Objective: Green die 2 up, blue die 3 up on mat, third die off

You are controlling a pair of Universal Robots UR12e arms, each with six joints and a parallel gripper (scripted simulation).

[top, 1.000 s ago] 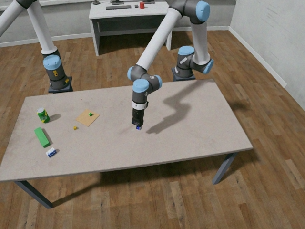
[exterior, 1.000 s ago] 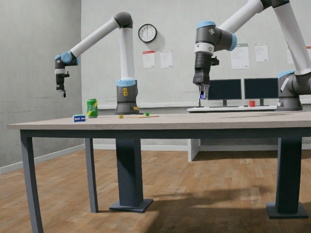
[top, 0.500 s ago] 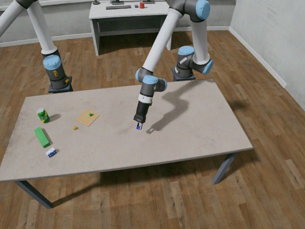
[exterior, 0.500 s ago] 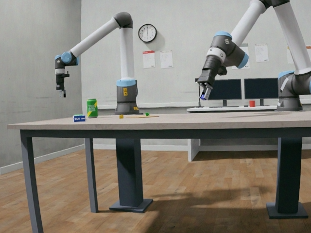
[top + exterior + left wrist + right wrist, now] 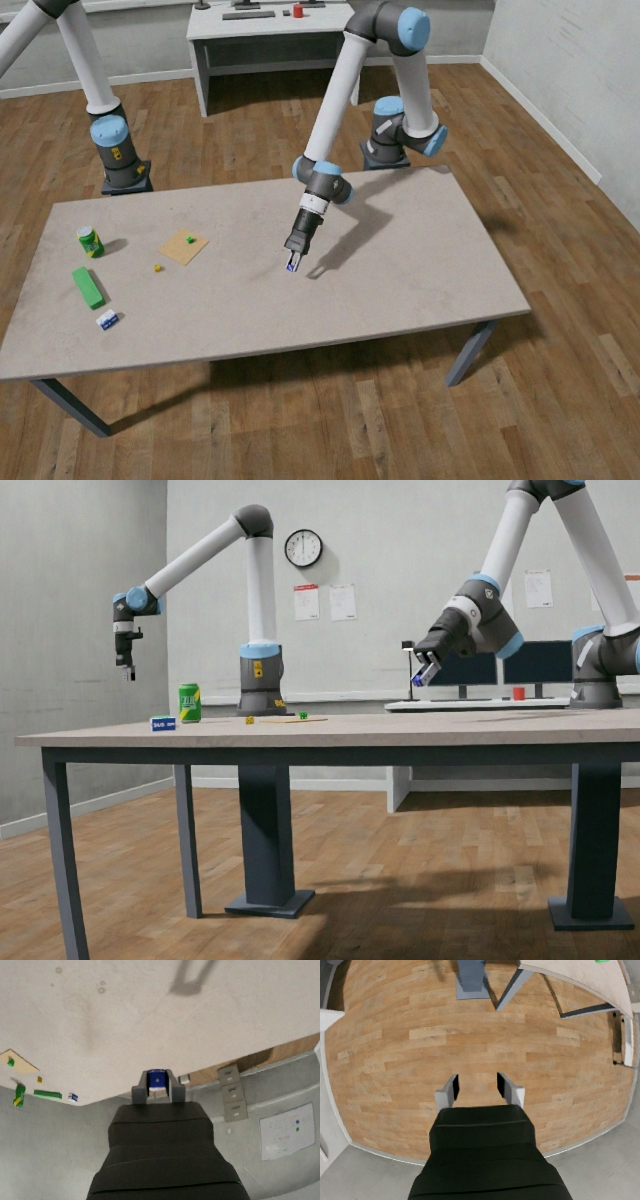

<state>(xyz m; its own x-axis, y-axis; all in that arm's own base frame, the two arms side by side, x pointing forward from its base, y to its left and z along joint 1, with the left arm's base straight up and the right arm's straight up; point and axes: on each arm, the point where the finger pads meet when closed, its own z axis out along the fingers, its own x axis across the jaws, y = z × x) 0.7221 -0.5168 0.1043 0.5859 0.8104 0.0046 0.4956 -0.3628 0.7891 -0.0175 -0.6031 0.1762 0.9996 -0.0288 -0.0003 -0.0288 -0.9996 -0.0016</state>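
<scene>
Right now my left hand is 1 cm short of the blue die and 1 cm above it. Also, from my left hand: yellow die (13 cm behind, 48 cm to the right, 9 cm below); green die (25 cm behind, 37 cm to the right, 9 cm below); tan mat (23 cm behind, 39 cm to the right, 10 cm below).
</scene>
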